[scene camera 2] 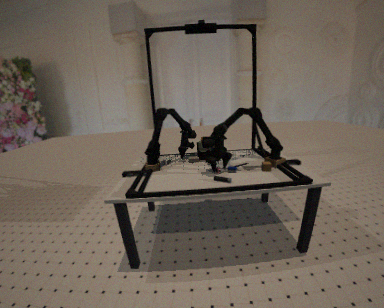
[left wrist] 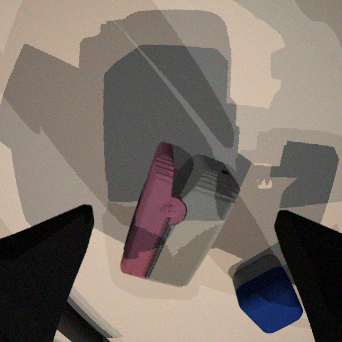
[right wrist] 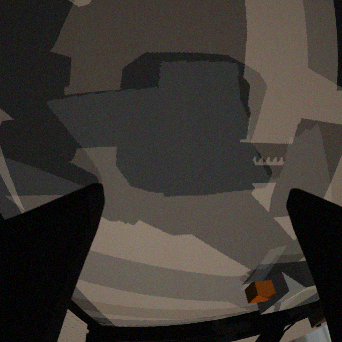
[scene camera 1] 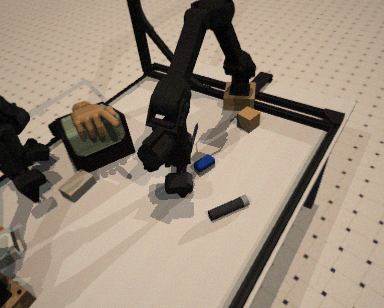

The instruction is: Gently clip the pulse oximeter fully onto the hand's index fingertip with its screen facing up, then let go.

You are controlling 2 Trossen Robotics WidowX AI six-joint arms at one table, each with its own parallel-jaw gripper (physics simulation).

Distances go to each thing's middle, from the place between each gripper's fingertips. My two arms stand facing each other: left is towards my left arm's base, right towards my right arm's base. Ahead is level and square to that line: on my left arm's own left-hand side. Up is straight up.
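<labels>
I find the grey block [scene camera 1: 74, 188] 1 cm above my right hand, 9 cm ahead of it and 10 cm to the left of it. The pink and grey pulse oximeter [left wrist: 178, 215] is 1 cm above my right hand, 32 cm ahead of it and 27 cm to the left of it. The green pad on black block [scene camera 1: 88, 154] is 4 cm above my right hand, 5 cm behind it and 25 cm to the left of it, while the blue block [left wrist: 264, 292] is 1 cm above my right hand, 32 cm ahead of it and 36 cm to the left of it.
The pink and grey pulse oximeter is 1 cm to the right of my left hand. The grey block is 23 cm behind my left hand and 18 cm to the right of it. As for the green pad on black block, it is 3 cm above my left hand, 37 cm behind it and 2 cm to the right of it. The blue block is 8 cm to the left of my left hand and 1 cm ahead of it.
</labels>
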